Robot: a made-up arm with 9 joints.
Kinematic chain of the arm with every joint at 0, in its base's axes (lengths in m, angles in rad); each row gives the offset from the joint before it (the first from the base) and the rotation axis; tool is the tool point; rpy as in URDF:
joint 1: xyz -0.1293 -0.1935 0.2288 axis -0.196 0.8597 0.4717
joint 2: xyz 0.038 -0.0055 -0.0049 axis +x
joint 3: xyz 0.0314 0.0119 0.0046 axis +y
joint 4: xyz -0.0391 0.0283 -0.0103 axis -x
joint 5: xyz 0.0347 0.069 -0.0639 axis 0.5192 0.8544 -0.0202
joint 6: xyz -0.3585 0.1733 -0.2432 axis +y
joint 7: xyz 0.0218 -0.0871 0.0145 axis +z
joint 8: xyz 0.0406 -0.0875 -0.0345 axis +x
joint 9: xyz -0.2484 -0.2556 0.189 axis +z
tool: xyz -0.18 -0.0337 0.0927 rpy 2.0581 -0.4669 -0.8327
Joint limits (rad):
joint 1: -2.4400..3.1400
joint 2: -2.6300..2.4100
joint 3: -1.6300..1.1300
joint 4: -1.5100..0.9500
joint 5: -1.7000..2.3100
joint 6: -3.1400..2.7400
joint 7: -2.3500..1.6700
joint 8: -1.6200..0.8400
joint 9: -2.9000..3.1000
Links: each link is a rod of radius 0.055 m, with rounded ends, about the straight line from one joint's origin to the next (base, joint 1, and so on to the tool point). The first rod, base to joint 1, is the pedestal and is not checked.
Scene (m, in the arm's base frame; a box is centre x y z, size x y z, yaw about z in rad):
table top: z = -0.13
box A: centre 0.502 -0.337 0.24 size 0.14 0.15 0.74 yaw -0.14
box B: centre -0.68 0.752 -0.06 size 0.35 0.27 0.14 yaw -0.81
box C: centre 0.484 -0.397 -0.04 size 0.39 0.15 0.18 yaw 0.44
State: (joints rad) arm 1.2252 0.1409 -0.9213 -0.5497 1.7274 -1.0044 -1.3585 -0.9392 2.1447
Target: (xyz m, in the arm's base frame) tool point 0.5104 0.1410 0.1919
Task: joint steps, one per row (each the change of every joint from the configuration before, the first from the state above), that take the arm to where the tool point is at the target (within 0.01 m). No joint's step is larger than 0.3 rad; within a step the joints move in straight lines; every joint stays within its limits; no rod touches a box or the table.
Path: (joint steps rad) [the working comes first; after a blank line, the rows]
Joints at the target: 1.8096 -0.3121 -0.4030 -0.2139 2.1025 -0.9968 -1.4913 -0.9278 1.8780
Straight joint move there: touches box A.

1: 0.1296 -0.0448 0.2546 0.2475 -0.0033 -0.0862 -0.0444 0.0578 -0.0814
2: 0.1297 -0.0448 0.2546 0.2475 -0.0033 -0.0863 -0.0444 0.0577 -0.0814
3: 0.1296 -0.0448 0.2546 0.2475 -0.0033 -0.0862 -0.0443 0.0578 -0.0814
4: 0.0977 -0.1593 -0.1228 -0.2034 0.1925 0.1331 0.0001 -0.0810 -0.0112
5: 0.0978 -0.1593 -0.1227 -0.2033 0.1925 0.1332 0.0002 -0.0809 -0.0113

